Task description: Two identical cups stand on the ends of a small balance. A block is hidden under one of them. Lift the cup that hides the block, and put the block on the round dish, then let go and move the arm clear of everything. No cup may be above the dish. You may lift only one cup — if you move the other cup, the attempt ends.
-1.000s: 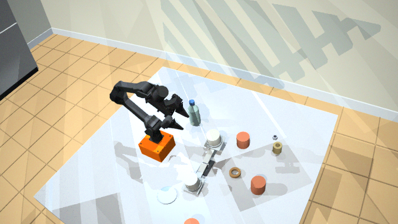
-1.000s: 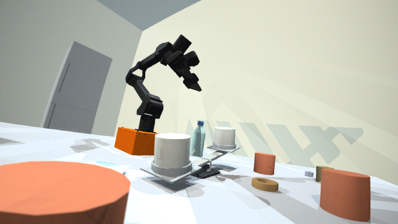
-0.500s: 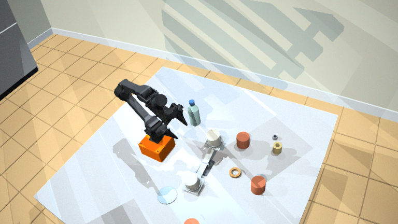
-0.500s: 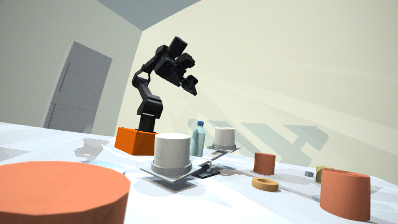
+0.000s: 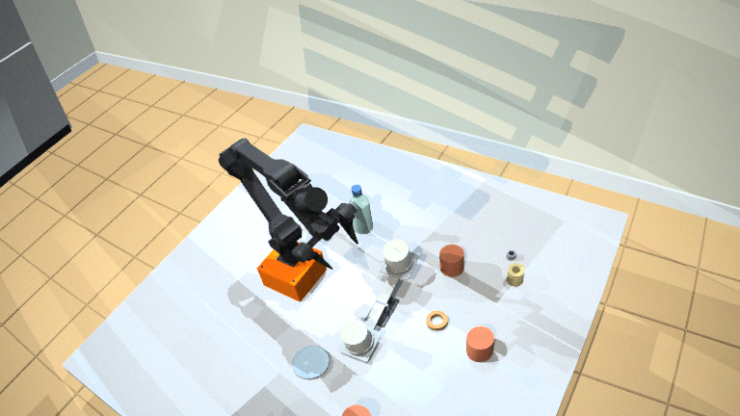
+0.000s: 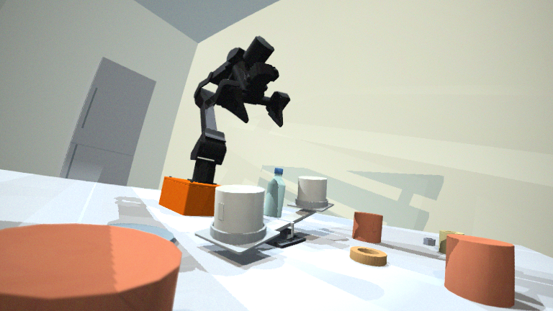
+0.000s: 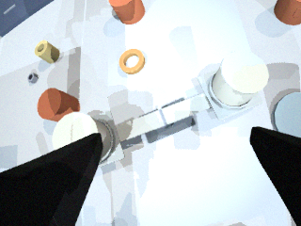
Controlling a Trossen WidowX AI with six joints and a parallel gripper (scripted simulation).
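The pale grey block is 19 cm below my gripper tip, 10 cm to the right of it and 7 cm ahead of it. Round my gripper tip: pale blue round dish: 23 cm below, 21 cm to the right, 2 cm behind; then bottle: 29 cm to the left, 16 cm behind, 12 cm below; then yellow cylinder: 36 cm ahead, 29 cm to the left, 21 cm below.
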